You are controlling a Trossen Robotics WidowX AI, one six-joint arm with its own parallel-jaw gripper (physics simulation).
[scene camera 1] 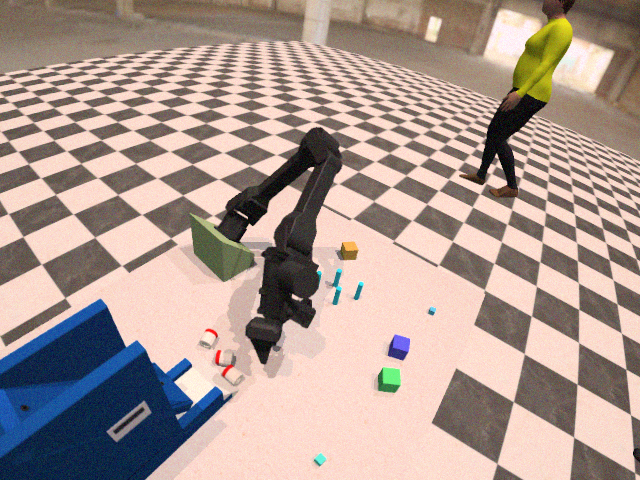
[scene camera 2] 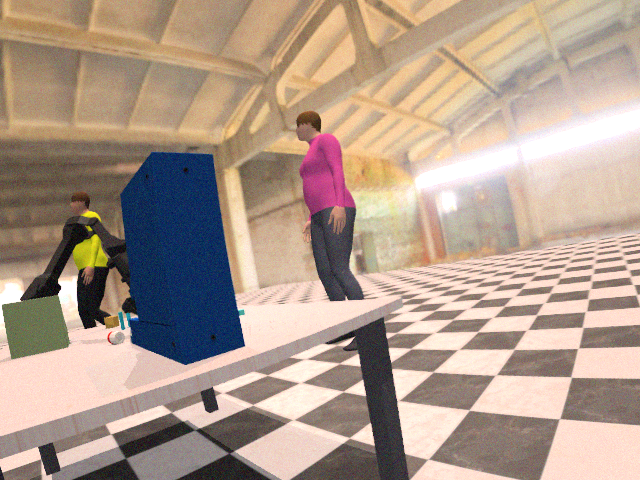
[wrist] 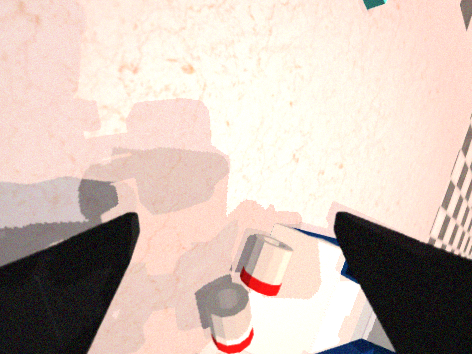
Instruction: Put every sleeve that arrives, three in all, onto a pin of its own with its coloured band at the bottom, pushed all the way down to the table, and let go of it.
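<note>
Three white sleeves with red bands lie on their sides near the chute: the upper sleeve [scene camera 1: 208,338], the middle sleeve [scene camera 1: 224,358] [wrist: 231,322] and the lower sleeve [scene camera 1: 232,375] [wrist: 267,265]. One sleeve [scene camera 2: 115,337] shows in scene camera 2. Several thin cyan pins [scene camera 1: 337,295] [scene camera 2: 121,320] stand upright behind the arm; the ones in sight are bare, and one is partly hidden. My gripper [scene camera 1: 264,354] [wrist: 238,221] is open and empty, above the table beside the sleeves. In the wrist view two sleeves lie low between and beyond its fingers. In scene camera 2 the blue box hides the gripper.
A tall blue dispenser [scene camera 1: 67,397] [scene camera 2: 175,258] with a low chute [scene camera 1: 204,413] stands beside the sleeves. A green wedge [scene camera 1: 222,255] [scene camera 2: 35,326] stands by the arm. An orange cube [scene camera 1: 349,251] [scene camera 2: 111,321], blue cube [scene camera 1: 399,347], green cube [scene camera 1: 389,380] and two tiny cubes lie on the table.
</note>
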